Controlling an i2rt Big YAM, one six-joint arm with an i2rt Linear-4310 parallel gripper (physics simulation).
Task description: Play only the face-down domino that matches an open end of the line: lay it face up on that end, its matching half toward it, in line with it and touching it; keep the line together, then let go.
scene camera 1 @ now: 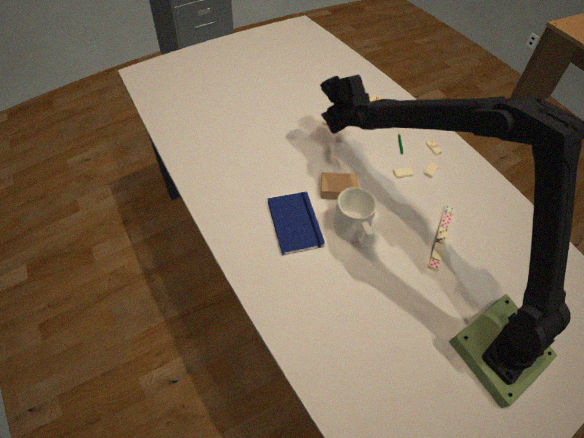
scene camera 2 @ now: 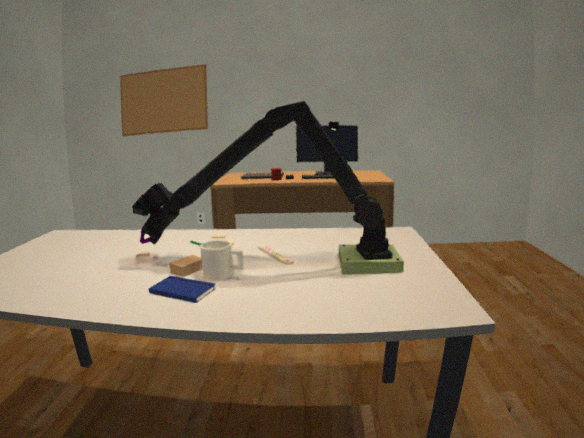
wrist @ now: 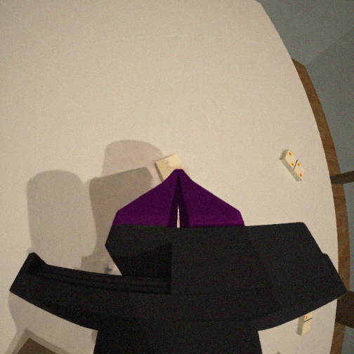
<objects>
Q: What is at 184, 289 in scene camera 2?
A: A blue notebook.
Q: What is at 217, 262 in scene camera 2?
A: A white mug.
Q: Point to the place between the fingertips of my gripper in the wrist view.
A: At 178, 175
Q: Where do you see a blue notebook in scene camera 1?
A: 297, 229
</objects>
